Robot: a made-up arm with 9 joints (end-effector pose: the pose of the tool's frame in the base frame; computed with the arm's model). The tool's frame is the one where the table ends.
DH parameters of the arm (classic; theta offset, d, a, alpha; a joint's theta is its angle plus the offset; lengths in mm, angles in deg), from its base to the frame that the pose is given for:
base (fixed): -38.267 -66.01 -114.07 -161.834
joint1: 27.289 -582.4 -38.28 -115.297
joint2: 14.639 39 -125.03 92.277
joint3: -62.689 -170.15 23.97 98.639
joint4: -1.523 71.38 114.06 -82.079
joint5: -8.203 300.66 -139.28 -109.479
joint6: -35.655 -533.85 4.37 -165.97
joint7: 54.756 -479.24 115 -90
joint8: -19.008 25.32 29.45 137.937
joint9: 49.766 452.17 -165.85 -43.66
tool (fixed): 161.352 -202.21 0 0
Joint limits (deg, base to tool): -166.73..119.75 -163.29..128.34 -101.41..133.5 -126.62..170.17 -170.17..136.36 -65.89..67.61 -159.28..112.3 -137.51..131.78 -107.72..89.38
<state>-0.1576 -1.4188 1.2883 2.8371 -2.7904 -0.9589 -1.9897 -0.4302 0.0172</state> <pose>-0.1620 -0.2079 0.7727 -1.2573 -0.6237 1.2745</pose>
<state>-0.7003 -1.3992 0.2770 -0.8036 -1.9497 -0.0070 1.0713 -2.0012 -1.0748</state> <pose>0.2092 0.3682 0.1186 -0.3746 0.3386 -0.4508</pose>
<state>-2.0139 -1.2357 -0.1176 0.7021 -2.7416 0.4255 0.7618 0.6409 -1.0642</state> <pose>-0.3155 -0.5941 0.5926 1.7112 0.8894 0.4248</pose>
Working (the frame after each row of the table, in the pose's form):
after base (fixed): -0.0896 0.0706 -0.0660 -2.6815 0.9303 -0.1487
after joint1: -0.2255 -0.0997 0.4754 1.1930 0.2291 0.9440
after joint2: -0.2966 -0.1713 0.5589 2.4191 0.7192 -0.5991
after joint3: -0.2603 -0.0495 0.6745 -1.1597 -0.5636 1.9738
after joint4: -0.3766 -0.0222 0.6127 1.2164 1.6490 -1.6548
after joint5: -0.4825 -0.2844 0.4399 -0.3299 -1.2298 -0.5125
after joint6: -0.0514 -0.5552 0.2791 2.3590 -0.7468 1.9231
after joint7: -0.5369 -0.5071 0.3492 -1.6106 2.3520 0.6698
after joint8: -0.5578 -0.5154 0.3175 -0.2118 1.3529 -1.8306
after joint9: -0.1793 -0.7279 0.5262 -0.6851 2.0911 -1.3891

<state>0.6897 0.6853 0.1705 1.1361 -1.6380 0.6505 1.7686 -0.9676 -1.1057</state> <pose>-0.5052 0.3491 -0.0004 -1.1556 0.5630 -0.3487</pose>
Working (the frame after each row of the table, in the pose's form):
after base (fixed): -0.0896 0.0706 -0.0660 -2.6815 0.9303 -0.1487
after joint1: -0.1931 -0.0363 0.4983 1.1267 -0.9664 -1.7075
after joint2: -0.2364 0.0720 0.4389 1.7230 -1.7930 0.2834
after joint3: -0.1686 0.1525 0.5747 -2.0401 0.5914 -0.5231
after joint4: -0.1082 0.1222 0.4584 2.4039 -1.3910 -1.4659
after joint5: -0.4105 0.1437 0.3244 1.8979 1.0384 0.2179
after joint6: -0.6908 0.4905 0.6180 -0.7749 -0.0939 0.8921
after joint7: -0.6070 0.1591 0.2630 -0.2317 1.0579 -2.3957
after joint8: -0.6158 0.1548 0.3006 -1.1921 -2.0110 -1.5623
after joint9: -0.3871 0.5024 0.0580 1.0608 1.4982 2.4696

